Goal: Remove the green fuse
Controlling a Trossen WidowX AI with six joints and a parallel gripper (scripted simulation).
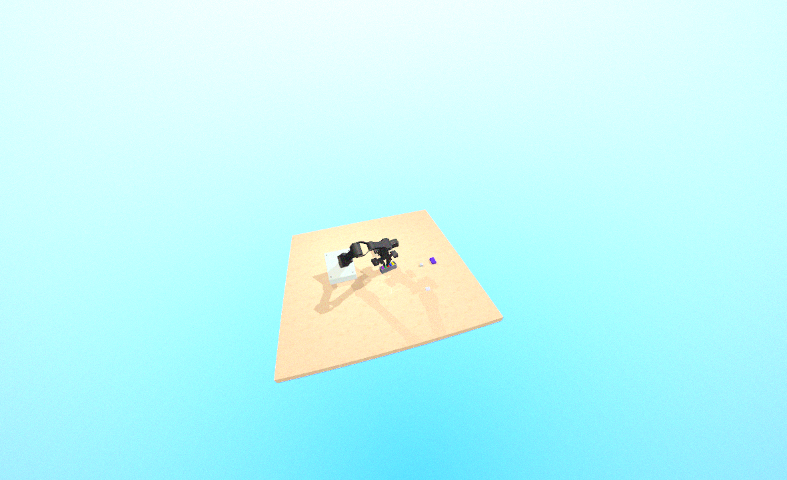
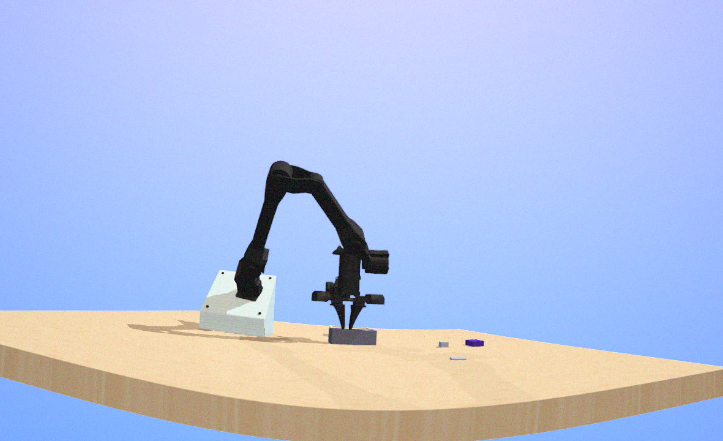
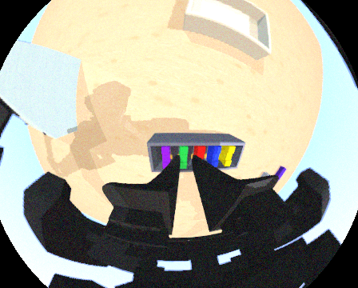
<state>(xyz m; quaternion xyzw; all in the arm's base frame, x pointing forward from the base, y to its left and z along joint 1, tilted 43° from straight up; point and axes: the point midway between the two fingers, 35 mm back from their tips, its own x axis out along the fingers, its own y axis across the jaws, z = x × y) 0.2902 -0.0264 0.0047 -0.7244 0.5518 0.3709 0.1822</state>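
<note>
The green fuse is 10 mm below my gripper tip. From my gripper tip the other things lie so: pale square tray: 10 mm behind, 230 mm to the left, 30 mm below; then grey cube: 260 mm ahead, 30 mm below; then flat grey piece: 250 mm ahead, 230 mm to the right, 40 mm below.
</note>
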